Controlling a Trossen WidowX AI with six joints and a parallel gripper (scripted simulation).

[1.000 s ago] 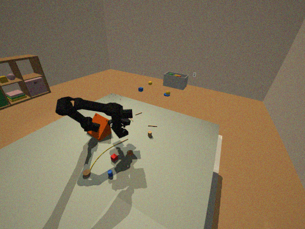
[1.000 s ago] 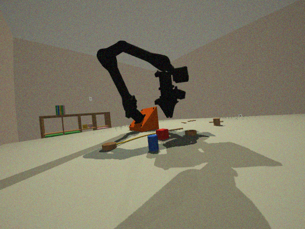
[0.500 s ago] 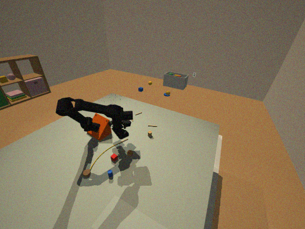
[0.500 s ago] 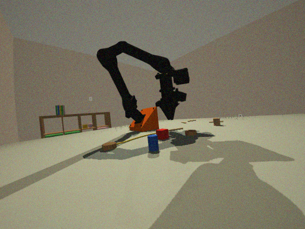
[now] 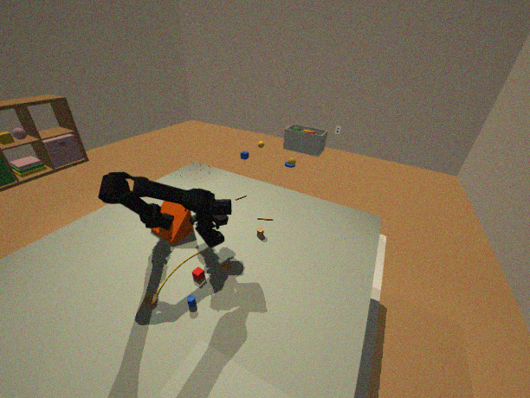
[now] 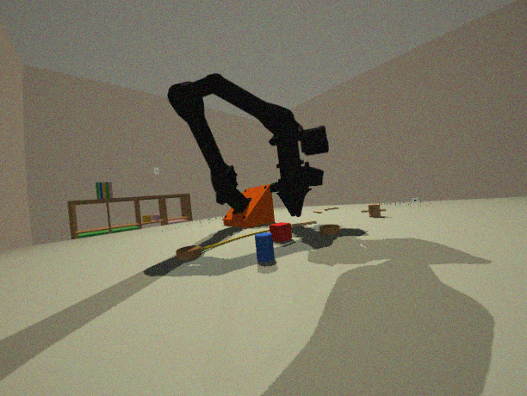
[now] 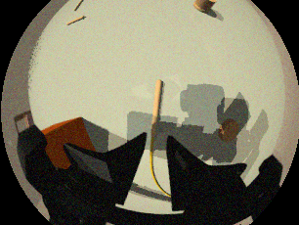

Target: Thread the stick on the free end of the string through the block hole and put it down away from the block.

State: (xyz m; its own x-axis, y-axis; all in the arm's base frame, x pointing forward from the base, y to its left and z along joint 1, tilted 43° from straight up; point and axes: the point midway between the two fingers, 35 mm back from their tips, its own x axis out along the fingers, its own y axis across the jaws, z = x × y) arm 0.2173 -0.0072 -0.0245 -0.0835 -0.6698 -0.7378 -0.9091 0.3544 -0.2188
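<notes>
Now: gripper tip 2 cm above the thin wooden stick and 1 cm to the right of it. The rest, counted from my gripper tip: red block 13 cm to the right, 6 cm ahead, 1 cm below; then blue cylinder 22 cm to the right, 11 cm ahead, 1 cm below; then small wooden cylinder 18 cm to the left, 14 cm ahead, 1 cm below.
</notes>
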